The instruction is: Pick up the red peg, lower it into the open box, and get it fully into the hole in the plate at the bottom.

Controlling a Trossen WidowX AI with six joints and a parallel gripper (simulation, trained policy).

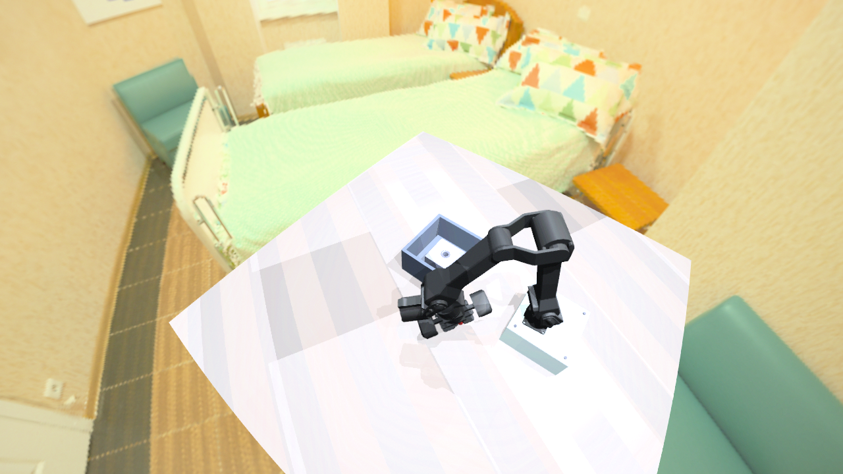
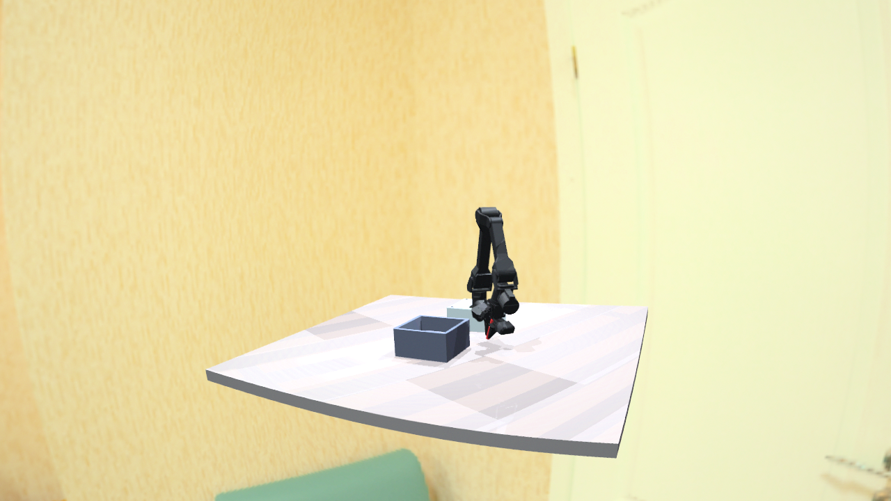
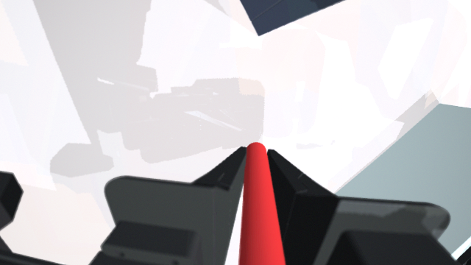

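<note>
Right now the blue-grey box is 15 cm to the right of my gripper tip, 14 cm ahead of it and 1 cm above it. The rest, counted from my gripper tip: red peg 3 cm above, 1 cm to the left, 1 cm ahead.
</note>
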